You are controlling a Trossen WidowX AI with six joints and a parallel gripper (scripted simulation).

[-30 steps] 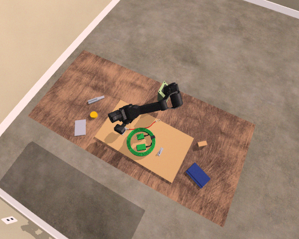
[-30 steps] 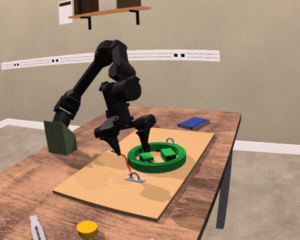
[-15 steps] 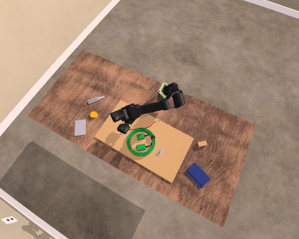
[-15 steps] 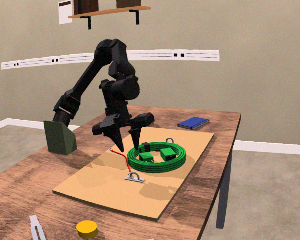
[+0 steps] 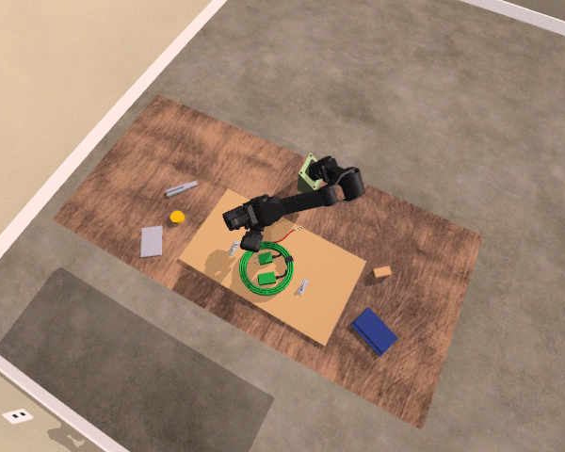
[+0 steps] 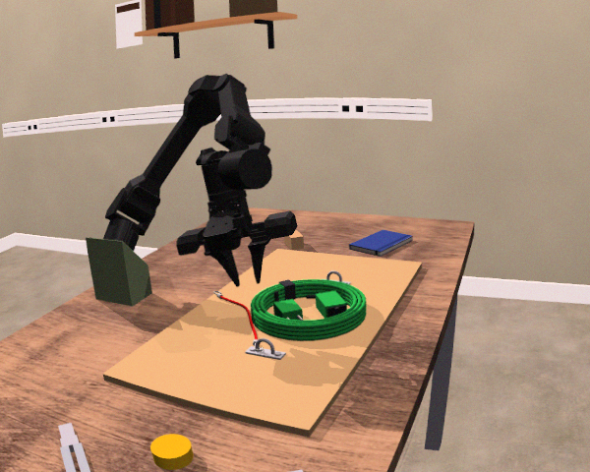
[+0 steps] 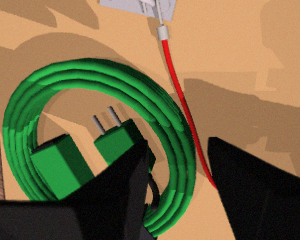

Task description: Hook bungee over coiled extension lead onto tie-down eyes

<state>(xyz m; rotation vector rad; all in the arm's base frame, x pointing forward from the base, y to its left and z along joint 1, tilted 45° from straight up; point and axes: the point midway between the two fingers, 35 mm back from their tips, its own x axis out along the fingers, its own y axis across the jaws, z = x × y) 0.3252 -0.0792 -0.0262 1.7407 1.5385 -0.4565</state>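
My hand is 80 mm short of the extension lead, 70 mm to the right of it and 100 mm above it. Round my hand: yellow disc (50 mm ahead, 340 mm to the right, 120 mm below); then grey tool (80 mm behind, 390 mm to the right, 120 mm below); then grey plate (180 mm ahead, 380 mm to the right, 120 mm below).
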